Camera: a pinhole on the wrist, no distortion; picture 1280 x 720 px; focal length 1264.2 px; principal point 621.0 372.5 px. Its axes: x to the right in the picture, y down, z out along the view. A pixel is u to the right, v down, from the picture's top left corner.
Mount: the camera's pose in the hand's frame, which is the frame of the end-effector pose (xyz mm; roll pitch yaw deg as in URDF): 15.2 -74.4 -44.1 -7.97 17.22 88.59
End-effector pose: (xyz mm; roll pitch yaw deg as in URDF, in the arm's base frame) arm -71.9 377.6 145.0 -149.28 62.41 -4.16
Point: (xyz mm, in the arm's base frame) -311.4 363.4 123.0
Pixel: 1235 695
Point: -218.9 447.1 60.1
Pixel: 833 263
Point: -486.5 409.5 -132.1
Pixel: 1027 125
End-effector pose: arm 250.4 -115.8 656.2 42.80 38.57 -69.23
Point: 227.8 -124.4 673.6
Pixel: 1205 589
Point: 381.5 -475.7 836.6
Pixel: outside the picture
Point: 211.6 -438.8 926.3
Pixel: 866 98
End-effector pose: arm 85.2 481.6 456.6 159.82 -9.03 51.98
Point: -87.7 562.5 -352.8
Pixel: outside the picture
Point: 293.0 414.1 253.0
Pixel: 953 116
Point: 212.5 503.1 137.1
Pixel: 373 100
